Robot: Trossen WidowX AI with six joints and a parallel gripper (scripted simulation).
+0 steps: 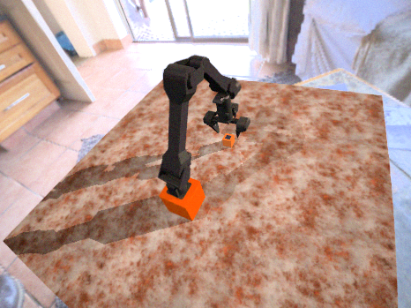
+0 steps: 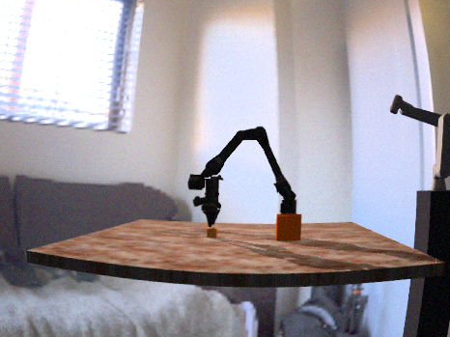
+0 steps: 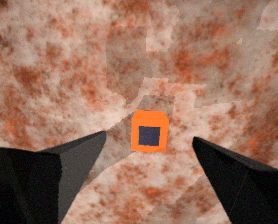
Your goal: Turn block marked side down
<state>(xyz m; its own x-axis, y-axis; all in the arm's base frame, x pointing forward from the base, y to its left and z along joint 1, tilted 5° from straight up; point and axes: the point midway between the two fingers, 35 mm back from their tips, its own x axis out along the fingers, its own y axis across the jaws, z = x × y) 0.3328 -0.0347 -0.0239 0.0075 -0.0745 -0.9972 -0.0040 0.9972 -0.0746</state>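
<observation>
Right now the orange block is 20 mm below my gripper tip.
</observation>
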